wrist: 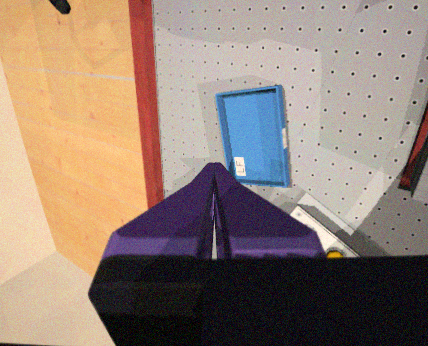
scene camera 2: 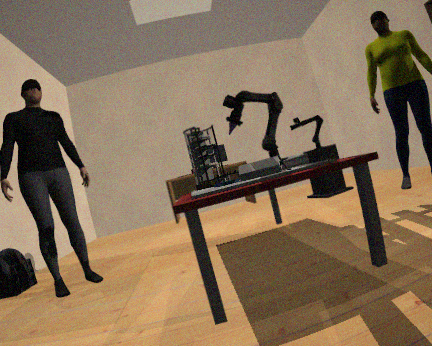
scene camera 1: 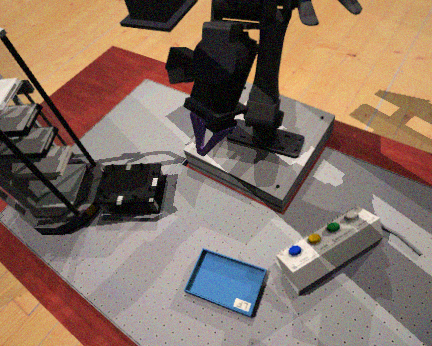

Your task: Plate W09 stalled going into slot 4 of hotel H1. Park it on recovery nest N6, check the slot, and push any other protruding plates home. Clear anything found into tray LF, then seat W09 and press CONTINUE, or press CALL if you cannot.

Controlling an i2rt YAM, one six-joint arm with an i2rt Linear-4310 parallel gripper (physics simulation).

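Frame: origin at the arm's base, x ahead, y right, z down, level; millimetres.
Seen in the pictures: gripper, between the fingertips: (wrist: 214, 173) (scene camera 2: 229, 134) (scene camera 1: 200, 154); arm's base, origin of its link: (scene camera 1: 264, 138).
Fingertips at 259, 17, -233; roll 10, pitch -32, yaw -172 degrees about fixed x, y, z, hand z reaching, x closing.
Observation:
Offsets run from my fingertips to a thing's middle, as dx, dy, dz. "spot": to the spot under its first point.
My gripper (scene camera 1: 201, 151) (scene camera 2: 230, 133) (wrist: 214, 173) is shut, its purple fingertips together with nothing between them. It hangs in the air above the work surface. The hotel rack @(+66, +466, +51) (scene camera 1: 48, 97) (scene camera 2: 192, 159) stands at the left in both scene views, holding several grey plates. I cannot tell which plate is W09, and the slot labels are unreadable. A low black block @(-8, +270, +254) (scene camera 1: 131, 184) with white tabs stands beside the rack; no nest label is readable. The blue tray LF @(+117, -63, +284) (scene camera 1: 225, 280) (wrist: 256, 130) is empty. The button box @(-29, -249, +250) (scene camera 1: 335, 260) (wrist: 316, 226) has blue, yellow, green and pale buttons.
The grey base block (scene camera 1: 240, 177) of the arm stands behind the tray. A cable @(spot: -120, -394, +286) (scene camera 1: 402, 238) runs from the button box. In scene view 2, another black arm (scene camera 2: 318, 131) stands behind the table, and two people (scene camera 2: 42, 145) (scene camera 2: 400, 65) stand at either side.

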